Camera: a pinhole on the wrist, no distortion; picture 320 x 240 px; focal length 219.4 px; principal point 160.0 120.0 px. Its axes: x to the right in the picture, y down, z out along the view. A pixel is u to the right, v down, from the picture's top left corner.
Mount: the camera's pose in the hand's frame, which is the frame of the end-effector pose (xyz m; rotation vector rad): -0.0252 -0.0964 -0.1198 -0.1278 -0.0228 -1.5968
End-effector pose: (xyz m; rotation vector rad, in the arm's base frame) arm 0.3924 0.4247 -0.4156 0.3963 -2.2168 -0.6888
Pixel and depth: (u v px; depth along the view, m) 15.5 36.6 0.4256
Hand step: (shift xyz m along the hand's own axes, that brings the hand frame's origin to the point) -0.1508 0.2277 0.2865
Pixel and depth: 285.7 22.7 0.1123
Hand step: -0.0689 -0.1483 0.0012
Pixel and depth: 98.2 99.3 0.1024
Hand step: -0.0272 -0.0577 -0.0202
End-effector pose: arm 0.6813 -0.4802 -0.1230 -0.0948 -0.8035 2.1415
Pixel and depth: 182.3 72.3 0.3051
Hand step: -0.0714 -0.0964 0.1905
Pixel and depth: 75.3 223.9 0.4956
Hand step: 0.2472 0.1335 0.3388
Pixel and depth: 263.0 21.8 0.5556
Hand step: -0.2420 -0.2958 0.4733
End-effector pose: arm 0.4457 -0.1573 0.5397 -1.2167 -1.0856 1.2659
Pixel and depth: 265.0 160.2 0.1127
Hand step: 0.0017 -0.1401 -0.0040
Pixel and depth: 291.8 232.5 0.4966
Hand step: 0.2551 -0.3543 0.3856
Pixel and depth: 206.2 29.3 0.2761
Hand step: -0.1218 -0.1247 0.1675
